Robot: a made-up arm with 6 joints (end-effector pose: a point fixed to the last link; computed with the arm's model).
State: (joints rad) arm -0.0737 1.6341 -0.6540 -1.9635 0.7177 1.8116
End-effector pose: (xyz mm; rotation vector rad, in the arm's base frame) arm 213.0 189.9 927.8 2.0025 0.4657 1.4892
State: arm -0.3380 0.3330 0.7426 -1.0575 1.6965 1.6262
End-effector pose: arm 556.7 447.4 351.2 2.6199 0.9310 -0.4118
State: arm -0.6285 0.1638 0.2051 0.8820 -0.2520 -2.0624
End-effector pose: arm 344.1 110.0 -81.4 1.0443 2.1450 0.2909
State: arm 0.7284 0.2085 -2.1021 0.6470 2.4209 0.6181
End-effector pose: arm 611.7 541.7 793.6 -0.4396 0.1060 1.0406
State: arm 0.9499 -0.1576 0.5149 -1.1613 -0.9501 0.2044
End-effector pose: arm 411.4 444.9 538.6 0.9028 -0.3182 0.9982
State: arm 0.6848 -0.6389 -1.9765 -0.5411 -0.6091 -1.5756
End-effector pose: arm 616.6 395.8 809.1 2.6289 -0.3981 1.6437
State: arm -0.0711 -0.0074 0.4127 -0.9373 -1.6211 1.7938
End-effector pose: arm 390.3 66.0 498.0 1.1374 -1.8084 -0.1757
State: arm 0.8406 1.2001 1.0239 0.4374 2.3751 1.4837
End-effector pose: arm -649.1 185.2 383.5 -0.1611 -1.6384 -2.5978
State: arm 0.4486 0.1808 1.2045 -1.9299 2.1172 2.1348
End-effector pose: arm 59.3 415.2 174.8 1.5188 1.2871 -0.7186
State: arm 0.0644 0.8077 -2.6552 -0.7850 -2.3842 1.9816
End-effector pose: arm 369.1 -144.9 782.6 -1.1293 -0.2072 0.4359
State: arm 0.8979 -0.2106 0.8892 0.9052 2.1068 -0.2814
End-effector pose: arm -169.8 -390.2 147.0 1.8170 -1.1076 -0.6602
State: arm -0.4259 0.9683 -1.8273 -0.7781 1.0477 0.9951
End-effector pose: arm 2.3 -359.9 872.5 0.2393 -1.1314 -1.5334
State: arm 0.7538 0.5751 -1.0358 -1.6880 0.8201 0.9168
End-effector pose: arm 165.0 -66.4 1044.3 -1.2092 -0.6467 -1.3265
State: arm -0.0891 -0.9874 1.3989 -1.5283 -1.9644 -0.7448
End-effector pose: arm -242.6 373.1 195.3 0.3124 -1.3284 -2.3719
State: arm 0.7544 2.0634 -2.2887 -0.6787 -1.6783 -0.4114
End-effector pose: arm -494.5 -139.0 806.8 -0.9325 -2.6301 0.4783
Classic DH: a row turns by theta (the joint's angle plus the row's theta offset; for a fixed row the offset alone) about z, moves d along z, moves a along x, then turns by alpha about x. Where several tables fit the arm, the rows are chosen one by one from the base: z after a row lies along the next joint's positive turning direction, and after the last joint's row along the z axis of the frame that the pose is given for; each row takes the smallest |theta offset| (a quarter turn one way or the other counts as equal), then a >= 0, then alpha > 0; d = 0 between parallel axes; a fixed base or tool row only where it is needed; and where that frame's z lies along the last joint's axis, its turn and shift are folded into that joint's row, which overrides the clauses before.
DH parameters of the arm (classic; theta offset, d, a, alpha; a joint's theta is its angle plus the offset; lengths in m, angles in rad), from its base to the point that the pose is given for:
base (fixed): -0.1385 0.7067 0.0761 -1.7489
joint 1: -0.2505 0.0992 -0.0182 -1.3289
joint 2: 1.4894 0.1376 -0.0132 -1.8213
joint 3: -1.3172 0.0044 0.0626 1.2578
joint 4: 0 0.2425 0.2073 -1.2578
joint 5: -0.2173 -0.3491 0.0116 -1.5708
joint 6: 1.4049 -0.0202 0.2747 -1.8499
tool (fixed): 0.6474 0.1088 0 0

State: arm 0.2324 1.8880 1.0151 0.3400 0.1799 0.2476
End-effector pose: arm -274.1 -134.4 72.2 0.0197 1.7614 -0.8353
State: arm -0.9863 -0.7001 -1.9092 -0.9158 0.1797 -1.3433
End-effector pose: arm 156.8 574.7 1100.7 0.5651 0.0917 2.3192
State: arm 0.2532 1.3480 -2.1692 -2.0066 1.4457 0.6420
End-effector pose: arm -525.9 144.4 631.2 0.3055 0.0806 -3.0018
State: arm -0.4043 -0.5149 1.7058 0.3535 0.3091 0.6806
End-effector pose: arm 713.4 31.9 638.5 -2.7841 -0.0728 0.1748
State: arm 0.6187 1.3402 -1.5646 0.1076 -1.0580 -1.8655
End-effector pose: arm 625.2 -186.9 691.2 1.3887 -0.9186 1.2975
